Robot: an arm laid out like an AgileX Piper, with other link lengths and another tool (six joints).
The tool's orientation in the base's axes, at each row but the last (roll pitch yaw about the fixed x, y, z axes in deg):
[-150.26, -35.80, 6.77]
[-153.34, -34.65, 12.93]
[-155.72, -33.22, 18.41]
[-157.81, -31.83, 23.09]
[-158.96, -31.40, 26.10]
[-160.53, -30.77, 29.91]
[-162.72, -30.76, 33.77]
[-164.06, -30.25, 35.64]
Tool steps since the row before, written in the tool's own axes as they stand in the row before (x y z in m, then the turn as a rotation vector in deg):
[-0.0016, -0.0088, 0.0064, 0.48, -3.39, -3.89]
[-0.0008, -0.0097, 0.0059, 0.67, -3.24, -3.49]
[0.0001, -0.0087, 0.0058, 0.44, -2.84, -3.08]
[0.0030, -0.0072, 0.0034, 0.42, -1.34, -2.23]
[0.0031, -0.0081, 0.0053, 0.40, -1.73, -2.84]
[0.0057, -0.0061, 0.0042, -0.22, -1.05, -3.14]
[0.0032, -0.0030, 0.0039, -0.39, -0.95, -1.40]
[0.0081, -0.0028, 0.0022, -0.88, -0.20, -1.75]
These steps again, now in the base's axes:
[-0.0019, 0.0107, -0.0019, -2.67, 0.70, 4.38]
[-0.0027, 0.0110, -0.0012, -2.29, 0.84, 4.14]
[-0.0023, 0.0101, -0.0014, -2.13, 0.68, 3.57]
[-0.0006, 0.0084, 0.0012, -1.08, -0.03, 2.41]
[-0.0008, 0.0101, -0.0001, -1.49, -0.07, 3.00]
[0.0015, 0.0091, 0.0013, -1.60, -0.99, 2.73]
[0.0013, 0.0057, -0.0008, -1.24, -0.24, 1.19]
[0.0043, 0.0072, 0.0029, -1.16, -1.19, 1.06]

